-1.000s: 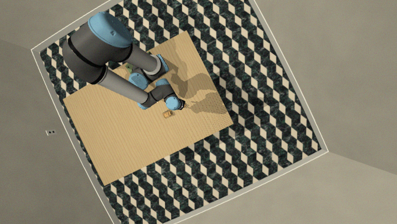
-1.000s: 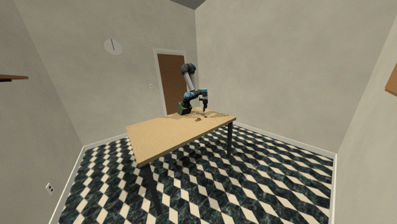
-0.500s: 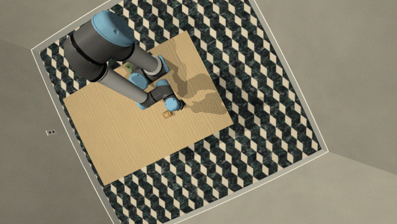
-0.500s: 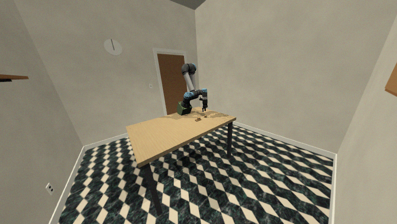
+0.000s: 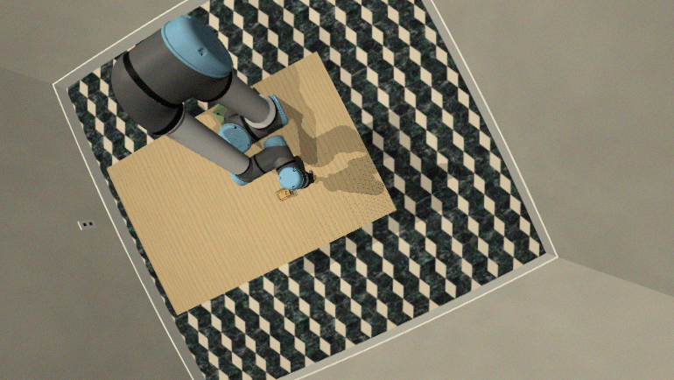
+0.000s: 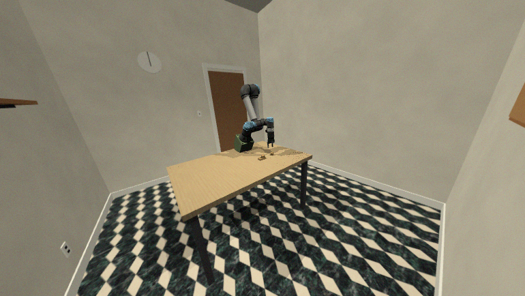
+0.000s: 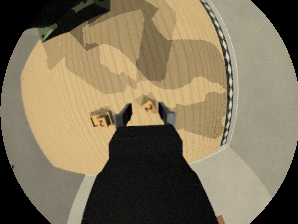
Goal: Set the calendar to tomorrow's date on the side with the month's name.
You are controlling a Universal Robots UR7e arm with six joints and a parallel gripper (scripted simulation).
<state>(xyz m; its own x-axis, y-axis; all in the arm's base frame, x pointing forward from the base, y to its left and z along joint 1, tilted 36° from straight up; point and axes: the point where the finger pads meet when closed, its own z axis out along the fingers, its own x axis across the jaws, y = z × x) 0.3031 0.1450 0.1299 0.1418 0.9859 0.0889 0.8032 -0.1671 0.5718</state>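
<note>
My gripper is now 10 cm above the wooden cube, 2 cm short of it and 1 cm to the right of it. From my hand the other things lie so: wooden tray: 15 cm to the right, 10 cm below, 3 cm ahead.
</note>
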